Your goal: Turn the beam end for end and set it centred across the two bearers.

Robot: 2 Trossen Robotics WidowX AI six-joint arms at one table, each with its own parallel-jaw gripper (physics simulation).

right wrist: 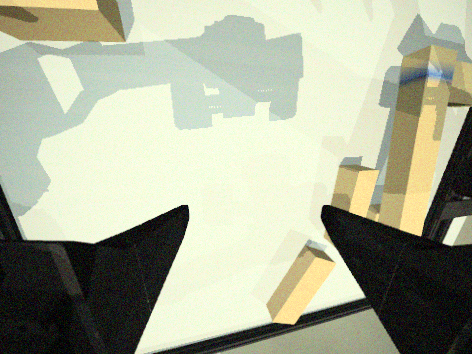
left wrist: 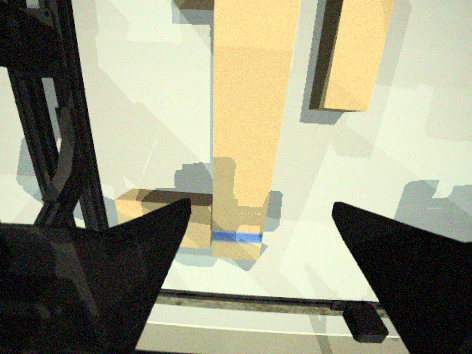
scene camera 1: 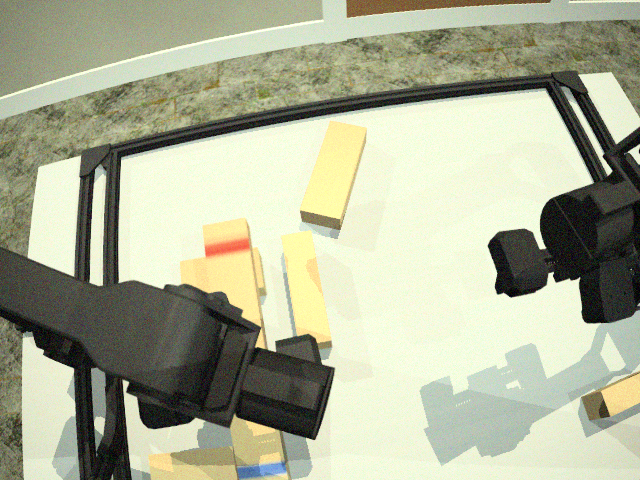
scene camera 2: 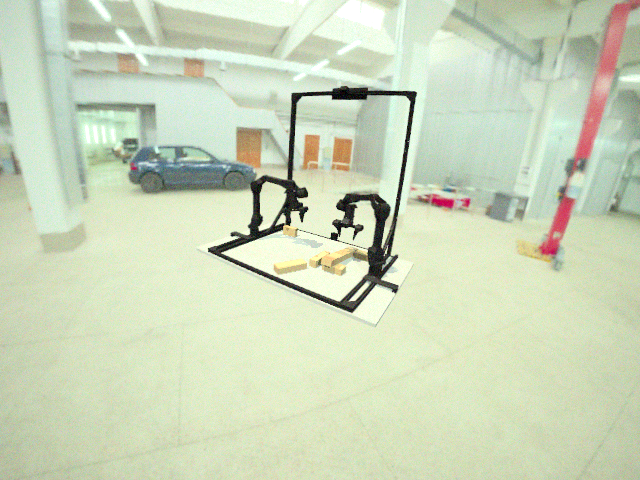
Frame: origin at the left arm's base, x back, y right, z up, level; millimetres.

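Where they show: left gripper, fingertip midpoint: [left wrist: 261, 206] [scene camera 2: 346, 238]; right gripper, fingertip midpoint: [right wrist: 254, 211] [scene camera 2: 296, 222]; left arm's base at its link origin: [right wrist: 460, 182] [left wrist: 32, 45] [scene camera 2: 374, 274]; right arm's base at its link origin: [scene camera 2: 254, 235].
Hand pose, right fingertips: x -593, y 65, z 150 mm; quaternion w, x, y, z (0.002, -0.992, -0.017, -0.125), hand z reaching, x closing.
Each offset is from my right fingertips to the top centre of the thing.
The long wooden beam [scene camera 1: 225, 231] [scene camera 2: 338, 256] [left wrist: 250, 100] [right wrist: 407, 165] has its red-banded end at the top and its blue-banded end at the bottom of scene camera 1; my left arm hides its middle there. One bearer {dz -131, dx +375, dy -141 mm} [scene camera 1: 192, 271] [scene camera 2: 339, 269] lies under the red-banded part. The other bearer {dz -131, dx +449, dy +136 mm} [scene camera 1: 188, 467] [left wrist: 165, 215] [right wrist: 462, 82] meets the beam's side near the blue band; whether it supports the beam is unclear. My left gripper [left wrist: 261, 206] [scene camera 2: 347, 233] is open and empty above the blue-banded end. My right gripper [right wrist: 254, 211] [scene camera 2: 295, 219] is open and empty, high above the table.
A loose block {dz -125, dx +256, dy -98 mm} [scene camera 1: 306, 286] [left wrist: 357, 55] [right wrist: 362, 187] lies close beside the beam. Another block {dz -131, dx +177, dy -287 mm} [scene camera 1: 334, 173] [scene camera 2: 290, 266] [right wrist: 302, 287] lies farther up in scene camera 1. A third block {dz -106, dx -167, dy +161 mm} [scene camera 1: 620, 395] [scene camera 2: 290, 230] [right wrist: 55, 20] lies at the lower right there. A black frame [scene camera 1: 232, 122] borders the table.
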